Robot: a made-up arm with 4 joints.
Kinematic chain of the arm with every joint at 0, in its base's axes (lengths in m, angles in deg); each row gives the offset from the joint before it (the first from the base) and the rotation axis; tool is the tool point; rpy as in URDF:
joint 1: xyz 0 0.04 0.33 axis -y
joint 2: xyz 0 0.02 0.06 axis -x
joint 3: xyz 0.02 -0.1 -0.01 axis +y
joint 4: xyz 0 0.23 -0.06 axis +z
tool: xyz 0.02 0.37 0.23 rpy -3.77 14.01 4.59
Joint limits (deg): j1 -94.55..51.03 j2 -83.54..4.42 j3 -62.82..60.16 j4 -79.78..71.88
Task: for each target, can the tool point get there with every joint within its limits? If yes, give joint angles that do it. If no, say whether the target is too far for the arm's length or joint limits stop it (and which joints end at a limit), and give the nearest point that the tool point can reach.
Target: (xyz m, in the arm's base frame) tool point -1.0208 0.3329 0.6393
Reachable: no: too far | nearest point -0.5197 0.1984 0.5315 | short by 0.530 m
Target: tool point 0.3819 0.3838 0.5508
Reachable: yes | joints -74.40 -20.24 23.64 38.81
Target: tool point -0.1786 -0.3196 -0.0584
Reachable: no: joint limits stop it (at a limit: joint 1, joint 2, joint 4) | nearest point 0.2395 -0.1881 -0.0031 | short by 0.442 m
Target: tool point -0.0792 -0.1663 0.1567
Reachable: no: joint limits stop it (at a limit: joint 1, joint 2, joint 4) | nearest point 0.2495 -0.2369 0.0526 | short by 0.352 m
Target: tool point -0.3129 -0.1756 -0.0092
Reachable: no: joint limits stop it (at a limit: joint 1, joint 2, joint 4) | nearest point -0.4688 -0.0717 0.2922 | short by 0.355 m
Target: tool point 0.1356 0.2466 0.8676
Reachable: yes | joints -3.04 -53.70 30.59 3.03
